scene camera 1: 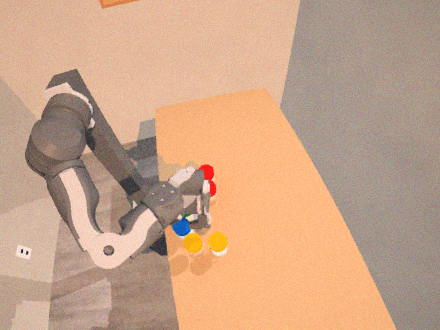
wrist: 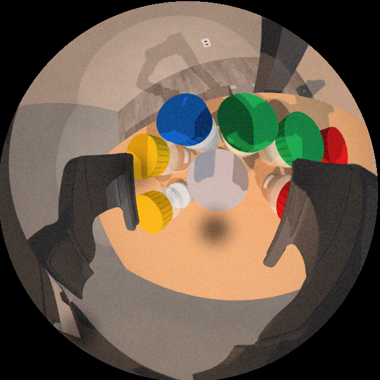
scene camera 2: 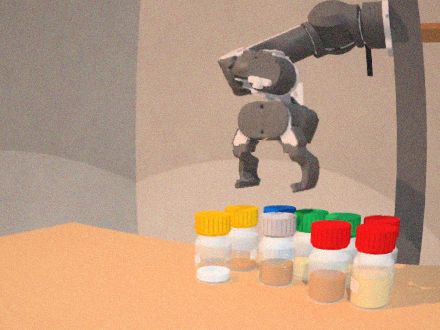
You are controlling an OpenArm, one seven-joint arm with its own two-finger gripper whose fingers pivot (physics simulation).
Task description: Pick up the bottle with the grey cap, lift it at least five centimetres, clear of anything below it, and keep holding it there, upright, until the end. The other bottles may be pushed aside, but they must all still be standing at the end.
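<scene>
The bottle with the grey cap point(scene camera 2: 278, 225) point(wrist: 218, 180) stands upright on the table, with brown contents. In scene camera 1 the gripper mostly hides it. My gripper point(scene camera 1: 205, 201) point(scene camera 2: 276, 186) point(wrist: 197, 202) is open and empty, fingers pointing down. In scene camera 2 its fingertips are above the height of the caps, one on each side of the grey cap. In the wrist view the grey cap shows between the two fingers, somewhat beyond the line of the tips.
Yellow-capped bottles point(scene camera 2: 213, 223) point(scene camera 2: 241, 216) stand on one side of the grey-capped one. A blue-capped bottle point(scene camera 1: 182, 227) point(wrist: 184, 120) and green-capped bottles point(wrist: 247, 122) point(wrist: 301, 140) stand close behind it. Several red-capped bottles point(scene camera 2: 330, 235) point(scene camera 2: 376, 238) stand on the other side. All shown are upright.
</scene>
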